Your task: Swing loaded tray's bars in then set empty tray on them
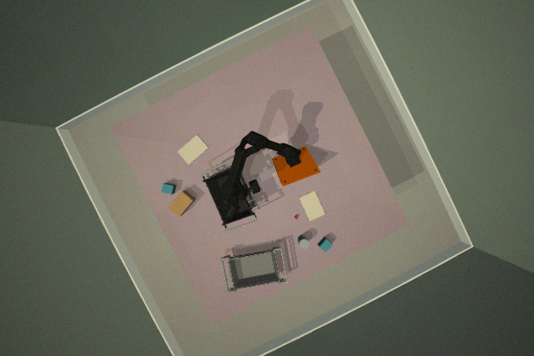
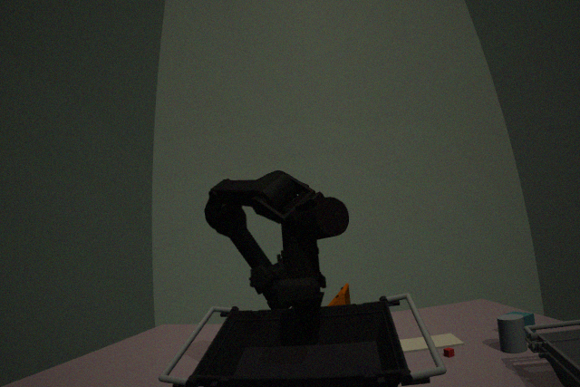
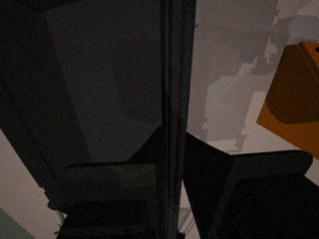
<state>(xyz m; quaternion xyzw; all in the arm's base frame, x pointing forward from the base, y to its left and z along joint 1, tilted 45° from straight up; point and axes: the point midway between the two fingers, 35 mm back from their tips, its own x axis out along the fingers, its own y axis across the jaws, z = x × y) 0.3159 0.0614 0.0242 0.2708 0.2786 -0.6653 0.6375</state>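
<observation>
The black tray lies 80 mm ahead of my gripper tip and 10 mm above it. From my gripper tip the other things lie so: small red cube: 280 mm to the left, 200 mm behind, 110 mm below; grey cylinder: 410 mm to the left, 180 mm behind, 90 mm below; tan block: 350 mm ahead, 90 mm below, 60 mm to the right.
</observation>
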